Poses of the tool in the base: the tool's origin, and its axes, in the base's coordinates. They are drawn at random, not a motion.
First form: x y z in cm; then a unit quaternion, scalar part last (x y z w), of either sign.
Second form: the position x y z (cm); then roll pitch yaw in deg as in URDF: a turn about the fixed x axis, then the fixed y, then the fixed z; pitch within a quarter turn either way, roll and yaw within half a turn. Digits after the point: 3 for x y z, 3 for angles.
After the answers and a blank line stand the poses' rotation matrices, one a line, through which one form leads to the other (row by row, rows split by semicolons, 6 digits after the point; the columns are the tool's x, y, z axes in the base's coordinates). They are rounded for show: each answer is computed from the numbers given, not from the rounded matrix.
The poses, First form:
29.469 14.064 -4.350 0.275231 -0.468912 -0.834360 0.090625
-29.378 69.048 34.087 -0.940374 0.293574 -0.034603 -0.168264
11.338 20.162 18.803 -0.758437 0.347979 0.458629 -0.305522
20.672 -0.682 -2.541 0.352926 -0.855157 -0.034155 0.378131
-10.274 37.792 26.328 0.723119 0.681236 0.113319 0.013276
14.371 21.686 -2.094 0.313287 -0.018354 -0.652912 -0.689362
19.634 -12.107 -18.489 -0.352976 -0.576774 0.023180 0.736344
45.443 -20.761 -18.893 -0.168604 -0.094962 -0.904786 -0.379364
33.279 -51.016 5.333 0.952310 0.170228 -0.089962 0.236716
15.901 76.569 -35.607 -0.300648 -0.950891 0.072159 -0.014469
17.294 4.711 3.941 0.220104 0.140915 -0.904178 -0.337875
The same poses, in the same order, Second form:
29.469 14.064 -4.350 63.846 21.981 -153.805
-29.378 69.048 34.087 162.530 -9.432 -33.223
11.338 20.162 18.803 116.642 28.885 -67.354
20.672 -0.682 -2.541 155.435 -38.507 -126.450
-10.274 37.792 26.328 169.894 -8.383 87.326
14.371 21.686 -2.094 -26.932 25.747 80.624
19.634 -12.107 -18.489 -81.111 -56.413 52.914
45.443 -20.761 -18.893 17.954 -13.477 132.366
33.279 -51.016 5.333 154.264 14.592 16.919
15.901 76.569 -35.607 -172.597 4.066 145.172
17.294 4.711 3.941 -25.052 17.626 135.075

-0.832070 -0.106890 -0.544274; -0.409346 -0.543817 0.732597; -0.374293 0.832368 0.408739
0.825234 -0.563784 -0.033716; -0.540494 -0.771003 -0.336780; 0.163876 0.296145 -0.940980
0.337140 -0.247598 -0.908313; -0.808083 -0.571134 -0.144252; -0.483052 0.782625 -0.392632
-0.464920 -0.577784 -0.670831; -0.629444 0.748553 -0.208489; 0.622614 0.325320 -0.711701
0.046154 0.982220 0.181974; 0.988237 -0.071483 0.135194; 0.145798 0.173594 -0.973965
0.146738 -0.911686 -0.383793; 0.888686 -0.048886 0.455904; -0.434403 -0.407969 0.803029
0.333589 0.373038 -0.865772; 0.441312 0.749741 0.493084; 0.833044 -0.546563 0.085479
-0.655311 -0.654465 0.377151; 0.718509 -0.694130 0.043916; 0.233051 0.299765 0.925110
0.925858 0.366811 -0.090752; 0.281629 -0.829976 -0.481482; -0.251935 0.420226 -0.871745
-0.818803 0.573856 -0.015872; 0.569679 0.808808 -0.145931; -0.070906 -0.128531 -0.989167
-0.674789 -0.548966 -0.493250; 0.673030 -0.731967 -0.106089; -0.302803 -0.403560 0.863394

